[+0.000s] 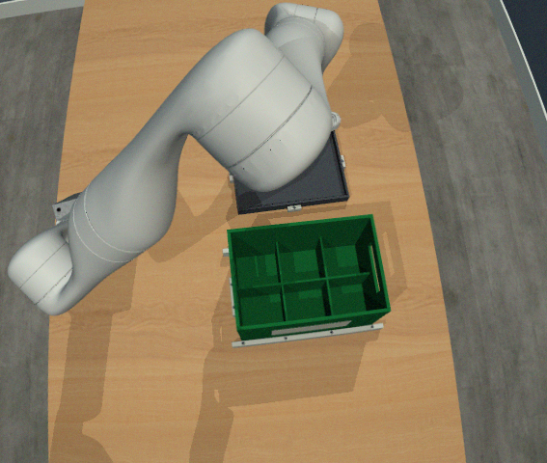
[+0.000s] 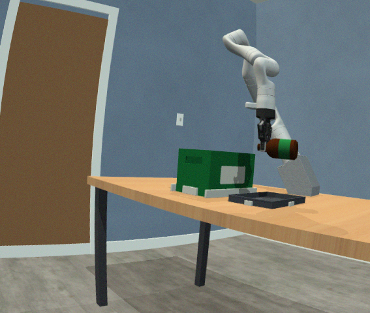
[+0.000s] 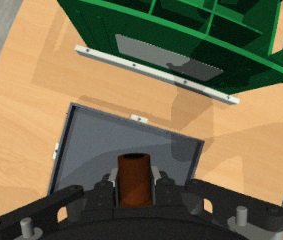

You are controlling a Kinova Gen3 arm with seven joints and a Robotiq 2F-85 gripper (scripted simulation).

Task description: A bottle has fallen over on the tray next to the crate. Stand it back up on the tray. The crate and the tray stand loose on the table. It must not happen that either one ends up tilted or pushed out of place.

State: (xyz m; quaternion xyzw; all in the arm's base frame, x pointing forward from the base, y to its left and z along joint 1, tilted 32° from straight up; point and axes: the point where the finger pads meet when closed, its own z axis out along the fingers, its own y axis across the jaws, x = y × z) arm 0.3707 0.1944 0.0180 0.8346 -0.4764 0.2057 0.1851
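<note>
Now: hand 50 mm to the right of the brown bottle and 20 mm past it. Also, from my hand: green crate: 240 mm to the right, 120 mm below, 30 mm ahead; dark grey tray: 190 mm below, 50 mm to the left.
</note>
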